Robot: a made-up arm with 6 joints. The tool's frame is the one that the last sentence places.
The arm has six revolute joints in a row. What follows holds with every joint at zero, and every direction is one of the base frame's.
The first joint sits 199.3 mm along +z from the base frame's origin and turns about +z.
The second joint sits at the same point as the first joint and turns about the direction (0, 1, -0.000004).
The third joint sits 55.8 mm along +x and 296.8 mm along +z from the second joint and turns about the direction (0, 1, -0.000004).
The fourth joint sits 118.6 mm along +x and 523.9 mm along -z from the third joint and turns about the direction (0, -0.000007, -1).
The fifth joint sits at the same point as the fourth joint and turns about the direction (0, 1, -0.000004).
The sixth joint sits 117.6 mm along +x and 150.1 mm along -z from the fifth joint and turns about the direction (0, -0.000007, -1).
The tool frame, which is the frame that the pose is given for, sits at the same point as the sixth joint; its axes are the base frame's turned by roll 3.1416, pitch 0 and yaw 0 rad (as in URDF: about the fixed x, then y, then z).
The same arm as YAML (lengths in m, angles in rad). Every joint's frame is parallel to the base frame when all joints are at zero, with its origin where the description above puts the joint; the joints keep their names.
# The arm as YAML. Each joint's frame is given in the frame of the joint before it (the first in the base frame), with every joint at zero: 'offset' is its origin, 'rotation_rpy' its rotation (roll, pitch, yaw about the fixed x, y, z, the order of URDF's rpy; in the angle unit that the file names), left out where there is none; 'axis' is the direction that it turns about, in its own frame. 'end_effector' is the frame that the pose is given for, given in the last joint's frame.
length_unit: m
angle_unit: rad
chain:
  - id: joint 1
    offset: [0.0, 0.0, 0.1993]
    axis: [0.0, 0.0, 1.0]
  - id: joint 2
    offset: [0.0, 0.0, 0.0]
    axis: [0.0, 1.0, 0.0]
  - id: joint 3
    offset: [0.0558, 0.0, 0.2968]
    axis: [0.0, 1.0, 0.0]
  - id: joint 4
    offset: [0.1186, 0.0, -0.5239]
    axis: [0.0, 0.0, -1.0]
  - id: joint 5
    offset: [0.0, 0.0, 0.0]
    axis: [0.0, 1.0, 0.0]
  - id: joint 6
    offset: [0.1176, 0.0, -0.1501]
    axis: [0.0, 0.0, -1.0]
end_effector:
  offset: [0.0, 0.0, 0.0]
  rotation_rpy: [-3.1416, 0.0, 0.0]

